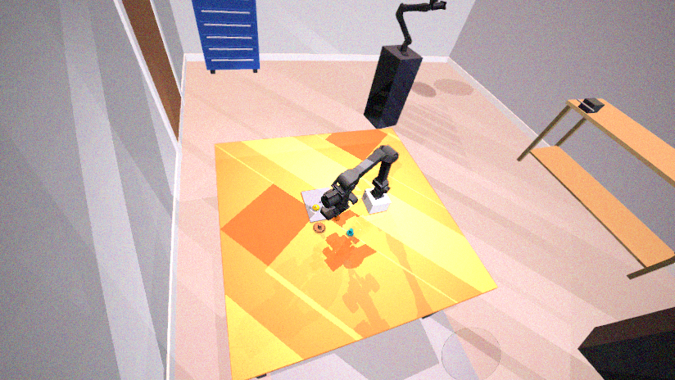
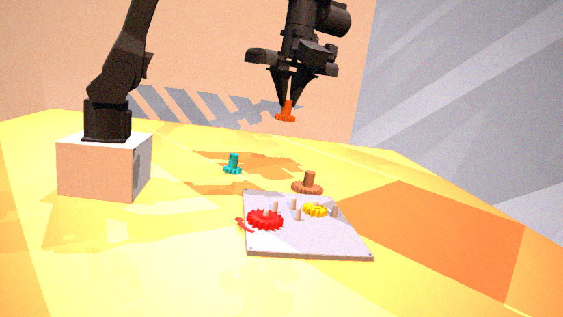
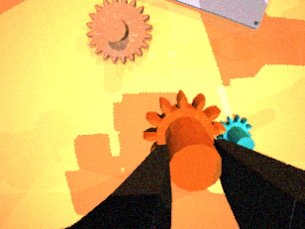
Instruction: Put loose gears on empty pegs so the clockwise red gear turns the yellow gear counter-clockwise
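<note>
The red gear lies 8 cm behind my gripper tip, 20 cm to the right of it and 14 cm below it. Round my gripper tip: brown gear 5 cm ahead, 5 cm to the right, 14 cm below; orange gear 1 cm below; teal gear 8 cm behind, 5 cm to the left, 14 cm below.
</note>
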